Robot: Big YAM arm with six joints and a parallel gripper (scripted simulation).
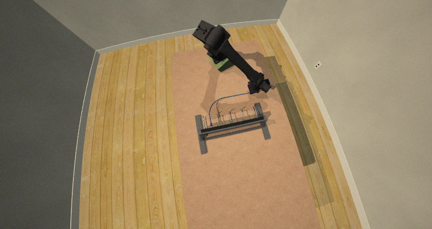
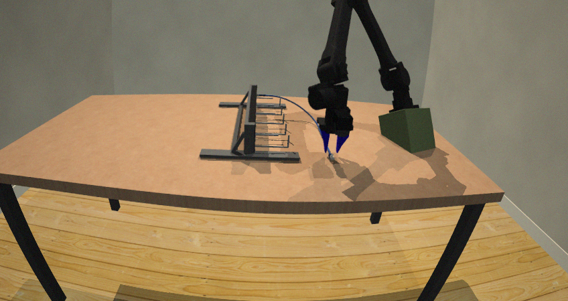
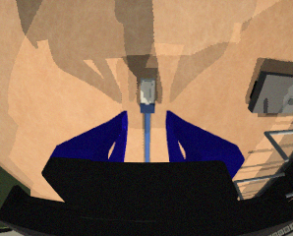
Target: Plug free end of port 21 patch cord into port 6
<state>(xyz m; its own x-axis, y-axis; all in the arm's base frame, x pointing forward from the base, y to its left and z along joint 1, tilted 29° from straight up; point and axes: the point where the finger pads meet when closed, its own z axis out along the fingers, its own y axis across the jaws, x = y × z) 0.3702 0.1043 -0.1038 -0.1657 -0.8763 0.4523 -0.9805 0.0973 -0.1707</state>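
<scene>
My hand is 2 cm to the right of the plug and 2 cm above it.
</scene>
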